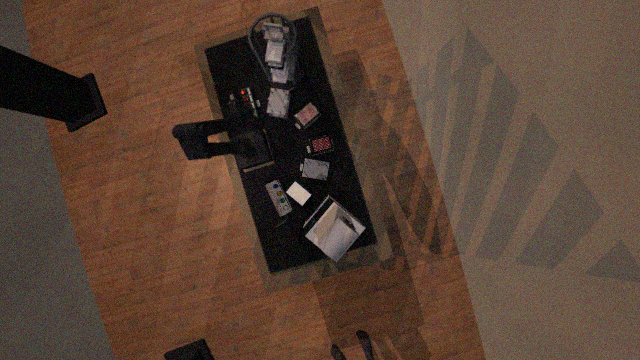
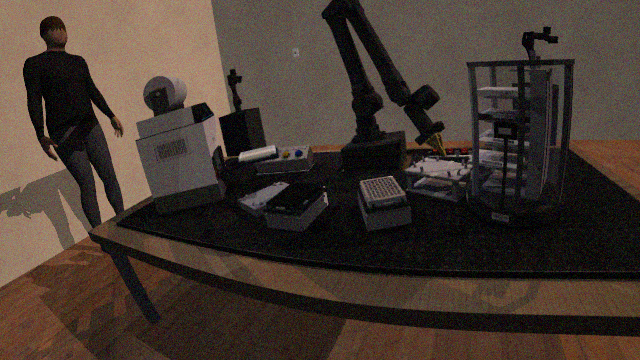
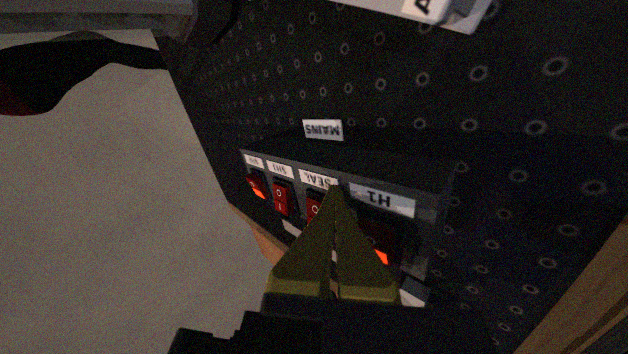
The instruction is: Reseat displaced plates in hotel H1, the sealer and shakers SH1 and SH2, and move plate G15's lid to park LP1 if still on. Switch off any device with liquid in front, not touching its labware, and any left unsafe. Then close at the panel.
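Places are measured from the arm's base along level axes (x ahead, y left, z up), in centimetres.
Pixels of known places: gripper, between the fingertips: [image 1: 253, 108] [image 2: 445, 155] [image 3: 335, 190]; arm's base, origin of its link: [image 1: 249, 152] [image 2: 369, 139].
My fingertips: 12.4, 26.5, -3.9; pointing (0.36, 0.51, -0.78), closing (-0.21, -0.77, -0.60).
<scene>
Ahead of a thing's pixels: the offset from my fingertips to its top centre, as dx, dy, dz.
My gripper [image 3: 335, 190] [image 2: 443, 154] is shut and empty, its tips in front of the mains box @[-5.4, +4.8, +1.2] [image 3: 390, 160], at the SEAL label. The H1 switch @[-3.0, -3.0, +1.2] [image 3: 381, 245] and SH2 switch @[-1.3, +11.9, +1.2] [image 3: 256, 187] glow orange. The SH1 switch @[-1.8, +6.9, +1.2] [image 3: 281, 197] is unlit. The SEAL switch @[-2.4, +2.0, +1.2] [image 3: 313, 207] is partly hidden behind the fingers; its visible part is unlit. Hotel H1 [image 2: 521, 63] [image 1: 274, 50] holds several plates. The sealer @[+17.9, -85.6, +41.5] [image 2: 175, 160] [image 1: 335, 232] stands at the other end. Two shaker-like devices, one with a pale-welled plate @[+30.3, -18.6, +2.9] [image 2: 383, 191] and one dark-topped @[+31.0, -39.6, +2.9] [image 2: 296, 207], stand between them. Which is SH1 is unclear.
A raised pale stand [image 2: 440, 167] [image 1: 278, 102] stands beside the hotel. A low grey plate nest @[+21.4, -52.5, -0.6] [image 1: 315, 169] [image 2: 260, 196] is near the dark-topped device. The button panel @[-8.0, -59.8, +4.3] [image 1: 278, 198] [image 2: 285, 161] and a white block @[+6.3, -62.1, +8.0] [image 1: 299, 193] lie near the sealer. A person [image 2: 65, 90] stands beyond the table.
</scene>
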